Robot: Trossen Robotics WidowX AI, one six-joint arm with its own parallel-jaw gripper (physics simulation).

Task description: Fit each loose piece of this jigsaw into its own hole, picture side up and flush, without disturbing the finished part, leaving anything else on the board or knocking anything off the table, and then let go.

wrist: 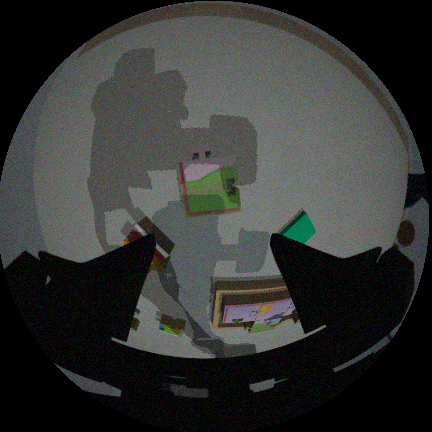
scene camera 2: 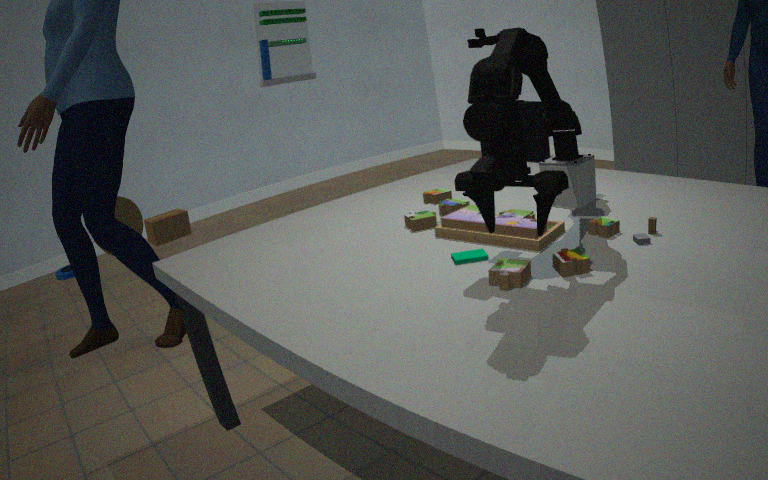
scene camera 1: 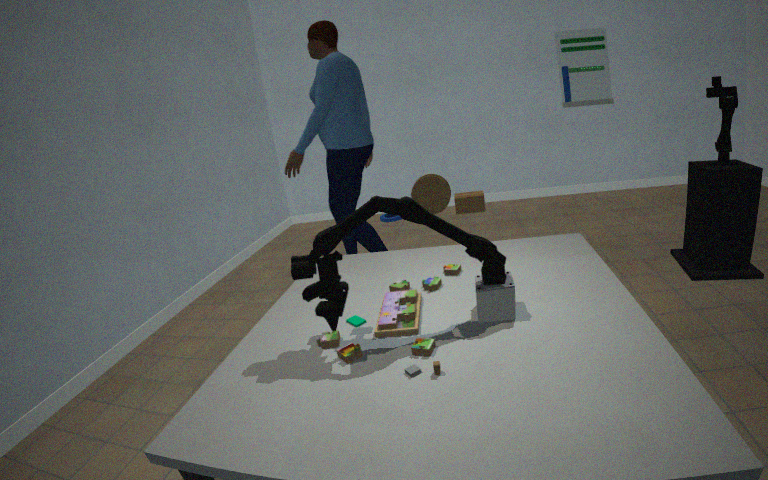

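My gripper (scene camera 1: 334,328) (scene camera 2: 515,233) (wrist: 213,239) is open and empty, fingertips above and slightly board-side of a pink-and-green piece (scene camera 1: 329,339) (scene camera 2: 509,272) (wrist: 210,195). That piece lies picture side up on the table, apart from the board. A red-and-yellow piece (scene camera 1: 350,352) (scene camera 2: 570,263) lies beside it. The jigsaw board (scene camera 1: 396,333) (scene camera 2: 464,236) (wrist: 216,307) holds a pink part with green pieces; gaps show along its arm-base side. A green-and-orange piece (scene camera 1: 423,346) (scene camera 2: 603,228) lies near its end. Loose pieces (scene camera 1: 399,286) (scene camera 1: 431,283) (scene camera 1: 451,270) lie beyond its other end.
A flat green block (scene camera 1: 355,320) (scene camera 2: 469,256) (wrist: 301,230) lies between the pink-and-green piece and the board. A small grey block (scene camera 1: 412,370) (scene camera 2: 641,238) and a brown peg (scene camera 1: 436,367) (scene camera 2: 652,225) stand past the green-and-orange piece. A person (scene camera 1: 342,107) is beyond the table.
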